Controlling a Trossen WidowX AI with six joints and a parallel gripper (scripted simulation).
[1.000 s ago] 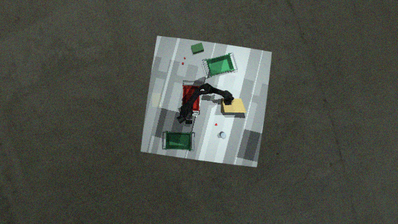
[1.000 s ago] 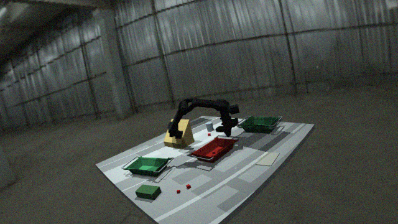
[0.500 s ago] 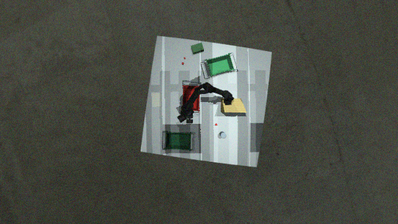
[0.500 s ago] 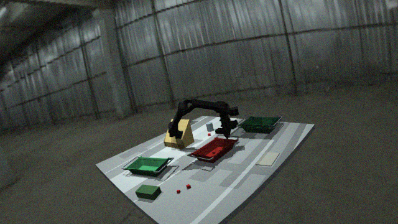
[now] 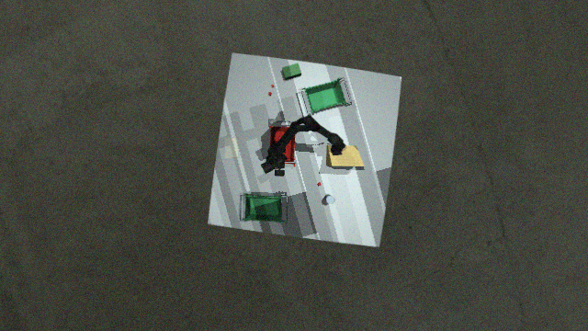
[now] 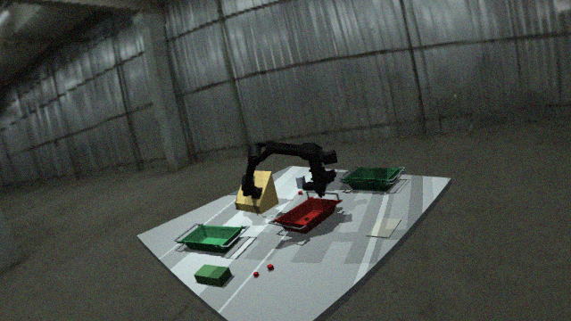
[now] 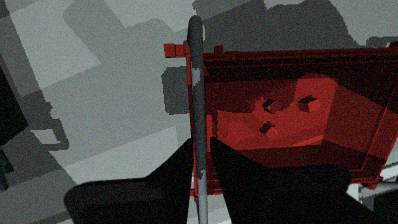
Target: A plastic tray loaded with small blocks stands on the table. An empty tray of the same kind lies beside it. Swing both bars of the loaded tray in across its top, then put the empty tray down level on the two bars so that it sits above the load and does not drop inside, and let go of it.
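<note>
The green tray is 33 cm behind my gripper tip, 45 cm to the right of it and 3 cm below it. Also, from my gripper tip: pale flat card (36 cm ahead, 12 cm to the right, 7 cm below); dark green box (10 cm behind, 66 cm to the right, 5 cm below); grey cylinder (33 cm behind, 28 cm to the left, 4 cm below).
</note>
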